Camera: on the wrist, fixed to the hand. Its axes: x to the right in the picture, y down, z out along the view.
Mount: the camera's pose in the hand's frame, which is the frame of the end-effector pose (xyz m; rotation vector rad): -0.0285 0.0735 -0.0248 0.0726 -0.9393 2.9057
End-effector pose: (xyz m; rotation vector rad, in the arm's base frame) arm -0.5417 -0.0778 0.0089 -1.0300 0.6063 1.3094
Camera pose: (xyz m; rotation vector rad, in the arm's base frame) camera -0.6138 -0.1177 0.0023 -1.0583 -0.6472 -1.8954
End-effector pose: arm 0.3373 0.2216 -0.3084 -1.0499 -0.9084 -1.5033
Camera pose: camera 0.4080 0.1951 -0.3421 -1.3458 0.5411 1.4698
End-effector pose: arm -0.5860 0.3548 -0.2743 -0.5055 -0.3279 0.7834
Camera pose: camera -0.6367 0.3702 -0.3377 0.0610 0.0974 -2.3989
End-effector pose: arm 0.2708 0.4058 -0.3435 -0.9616 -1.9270 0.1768
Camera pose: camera 0.3381 0.4300 -0.3850 1.9604 -0.5251 -1.5815
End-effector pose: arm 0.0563 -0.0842 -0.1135 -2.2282 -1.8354 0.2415
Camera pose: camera 0.1268 -0.1274 -0.1119 1.6418 -1.8057 -1.0057
